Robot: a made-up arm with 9 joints. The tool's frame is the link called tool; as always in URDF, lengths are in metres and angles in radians.
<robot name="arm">
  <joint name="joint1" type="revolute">
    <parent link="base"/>
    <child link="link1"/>
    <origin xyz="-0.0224 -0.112 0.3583" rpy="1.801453 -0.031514 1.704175"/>
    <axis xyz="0 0 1"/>
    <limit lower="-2.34" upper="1.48" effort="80" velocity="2.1"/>
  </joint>
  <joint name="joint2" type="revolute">
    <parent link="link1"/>
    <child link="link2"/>
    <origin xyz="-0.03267 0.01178 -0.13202" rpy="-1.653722 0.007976 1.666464"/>
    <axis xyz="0 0 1"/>
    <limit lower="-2.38" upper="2.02" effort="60" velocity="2.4"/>
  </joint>
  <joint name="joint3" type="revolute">
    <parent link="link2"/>
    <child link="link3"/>
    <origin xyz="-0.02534 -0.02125 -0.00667" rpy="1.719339 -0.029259 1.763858"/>
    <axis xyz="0 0 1"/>
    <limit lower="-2.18" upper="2.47" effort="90" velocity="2.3"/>
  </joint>
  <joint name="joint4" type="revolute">
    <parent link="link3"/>
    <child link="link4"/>
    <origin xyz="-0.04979 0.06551 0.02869" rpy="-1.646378 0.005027 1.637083"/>
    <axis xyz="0 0 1"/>
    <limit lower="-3.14" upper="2.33" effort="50" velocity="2.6"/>
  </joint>
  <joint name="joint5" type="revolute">
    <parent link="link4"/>
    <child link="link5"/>
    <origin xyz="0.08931 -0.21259 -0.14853" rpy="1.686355 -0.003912 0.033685"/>
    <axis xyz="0 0 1"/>
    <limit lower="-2.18" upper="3.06" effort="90" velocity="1.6"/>
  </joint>
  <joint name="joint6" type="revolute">
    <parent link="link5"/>
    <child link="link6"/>
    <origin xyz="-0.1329 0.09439 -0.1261" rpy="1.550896 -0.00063 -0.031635"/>
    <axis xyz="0 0 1"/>
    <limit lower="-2.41" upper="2.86" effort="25" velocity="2.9"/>
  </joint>
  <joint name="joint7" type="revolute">
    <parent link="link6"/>
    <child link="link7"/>
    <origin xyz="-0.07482 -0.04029 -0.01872" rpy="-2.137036 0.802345 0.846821"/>
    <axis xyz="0 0 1"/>
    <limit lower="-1.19" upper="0.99" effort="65" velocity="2.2"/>
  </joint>
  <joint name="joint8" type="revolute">
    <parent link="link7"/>
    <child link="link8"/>
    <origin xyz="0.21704 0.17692 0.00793" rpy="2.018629 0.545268 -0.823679"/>
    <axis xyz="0 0 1"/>
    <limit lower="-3.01" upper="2.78" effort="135" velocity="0.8"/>
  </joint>
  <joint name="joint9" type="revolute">
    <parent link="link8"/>
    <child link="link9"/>
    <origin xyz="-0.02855 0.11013 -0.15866" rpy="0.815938 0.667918 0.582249"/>
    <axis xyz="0 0 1"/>
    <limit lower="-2.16" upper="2.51" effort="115" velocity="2.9"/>
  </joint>
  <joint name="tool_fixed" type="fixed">
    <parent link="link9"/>
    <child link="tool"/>
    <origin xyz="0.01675 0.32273 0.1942" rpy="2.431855 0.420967 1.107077"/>
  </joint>
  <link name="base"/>
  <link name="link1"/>
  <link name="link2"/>
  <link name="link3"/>
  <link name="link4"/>
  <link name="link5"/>
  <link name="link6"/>
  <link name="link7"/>
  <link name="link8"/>
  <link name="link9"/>
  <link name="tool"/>
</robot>
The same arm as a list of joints. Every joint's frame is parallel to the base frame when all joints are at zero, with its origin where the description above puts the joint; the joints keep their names.
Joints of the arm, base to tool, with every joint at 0 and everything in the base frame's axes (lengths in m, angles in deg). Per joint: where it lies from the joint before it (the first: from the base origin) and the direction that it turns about. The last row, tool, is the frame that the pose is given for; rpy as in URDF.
joint1: axis 0.963912 0.136602 -0.228503 xyz -0.0224 -0.112 0.3583
joint2: axis 0.029899 -0.99396 -0.105596 xyz -0.1202 -0.0504 0.0406
joint3: axis 0.034601 0.043802 0.998441 xyz 0.0145 0.0102 -0.0287
joint4: axis 0.985307 0.126001 -0.115301 xyz 0.0549 -0.0609 0.0295
joint5: axis +z xyz -0.1113 -0.0969 0.2312
joint6: axis -0.994859 -0.099296 0.019899 xyz 0.0762 0.1441 -0.1261
joint7: axis 0.28809 0.921067 0.261991 xyz 0.0104 0.0762 -0.0407
joint8: axis -0.988544 -0.052502 -0.141506 xyz 0.2701 -0.0664 -0.0333
joint9: axis -0.522688 -0.83728 0.160496 xyz 0.1431 0.1036 0.0831
tool: xyz -0.3123 0.0035 0.2112 rpy 92.34 -44.27 100.57
Joint limits (deg, base to tool): -134.07..84.8 -136.36..115.74 -124.9..141.52 -179.91..133.5 -124.9..175.33 -138.08..163.87 -68.18..56.72 -172.46..159.28 -123.76..143.81

